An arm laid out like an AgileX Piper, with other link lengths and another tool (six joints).
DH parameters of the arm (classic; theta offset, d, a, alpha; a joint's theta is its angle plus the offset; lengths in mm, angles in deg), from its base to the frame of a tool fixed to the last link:
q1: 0 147.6 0 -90
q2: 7.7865 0 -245.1 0
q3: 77.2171 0 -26.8 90
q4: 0 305.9 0 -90
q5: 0 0 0 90
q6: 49 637.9 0.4 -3.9
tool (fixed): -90 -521.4 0 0
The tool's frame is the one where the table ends.
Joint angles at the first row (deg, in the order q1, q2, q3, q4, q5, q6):
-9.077 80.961 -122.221 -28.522 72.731 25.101
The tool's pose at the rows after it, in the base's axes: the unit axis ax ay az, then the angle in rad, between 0 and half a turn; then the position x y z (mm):
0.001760 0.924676 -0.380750 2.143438 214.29 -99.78 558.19
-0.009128 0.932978 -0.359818 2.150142 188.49 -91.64 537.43
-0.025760 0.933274 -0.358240 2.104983 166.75 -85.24 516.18
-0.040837 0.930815 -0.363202 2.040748 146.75 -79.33 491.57
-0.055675 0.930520 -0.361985 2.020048 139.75 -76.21 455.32
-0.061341 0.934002 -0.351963 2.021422 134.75 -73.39 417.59
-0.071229 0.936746 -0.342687 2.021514 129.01 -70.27 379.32
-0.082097 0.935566 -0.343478 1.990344 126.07 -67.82 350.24
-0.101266 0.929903 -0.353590 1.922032 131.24 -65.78 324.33
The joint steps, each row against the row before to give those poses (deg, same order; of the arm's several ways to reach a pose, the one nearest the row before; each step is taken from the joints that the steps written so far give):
0.001 -8.544 8.504 1.001 0.001 0.352
-0.001 -8.891 11.281 2.090 -1.094 0.175
0.002 -9.352 11.698 1.358 -4.718 0.026
0.002 -9.641 11.686 0.940 -5.692 0.193
-0.008 -7.683 11.768 0.354 -5.090 0.472
0.006 -6.427 10.197 0.342 -3.155 0.977
-0.002 -6.687 9.837 0.707 -2.798 0.130
0.000 -5.947 8.029 0.368 -3.839 0.040
-0.002 -5.053 7.874 0.004 -6.977 0.090

